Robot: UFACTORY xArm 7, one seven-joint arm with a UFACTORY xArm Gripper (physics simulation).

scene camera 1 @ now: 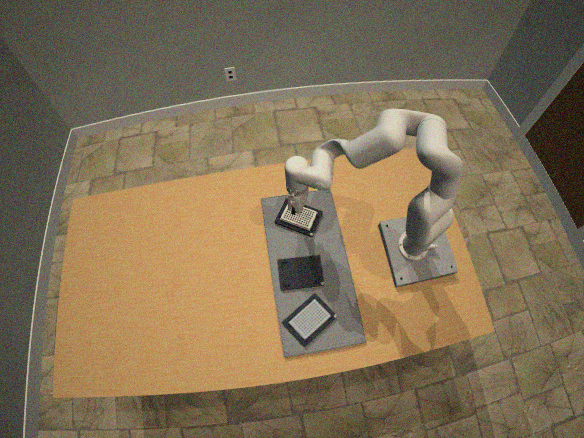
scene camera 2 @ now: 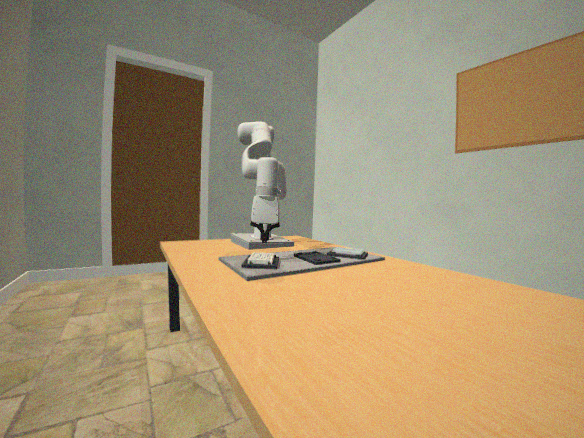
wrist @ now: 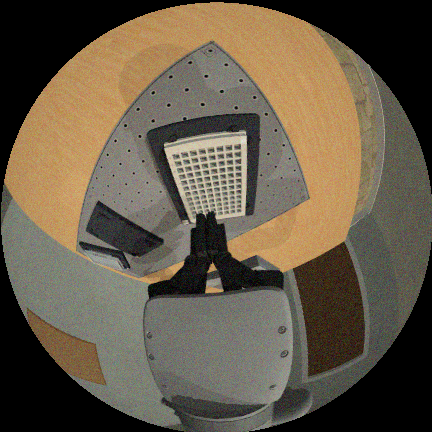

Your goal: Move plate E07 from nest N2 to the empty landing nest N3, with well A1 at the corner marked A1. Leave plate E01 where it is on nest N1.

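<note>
A cream well plate (scene camera 1: 304, 219) (scene camera 2: 262, 258) (wrist: 212, 175) lies on a dark nest (scene camera 1: 292, 228) (wrist: 253, 155) at one end of the grey board. A paler, whitish plate (scene camera 1: 310, 319) (scene camera 2: 350, 252) (wrist: 106, 257) lies on another, turned nest at the other end. Between them is an empty black nest (scene camera 1: 301, 273) (scene camera 2: 317, 257) (wrist: 122, 230). The plate and nest labels and the A1 mark are too small to read. My gripper (scene camera 1: 295, 212) (scene camera 2: 265, 240) (wrist: 207, 221) is shut with nothing between its fingertips. It hangs above the cream plate; in the wrist view the tips overlap its near edge.
The nests stand on a grey perforated board (scene camera 1: 327, 240) (scene camera 2: 237, 267) (wrist: 215, 82) on the wooden table (scene camera 1: 165, 280) (scene camera 2: 400, 350) (wrist: 65, 140). The arm's base stands on a grey plate (scene camera 1: 392, 260) (scene camera 2: 240, 242) beside the board.
</note>
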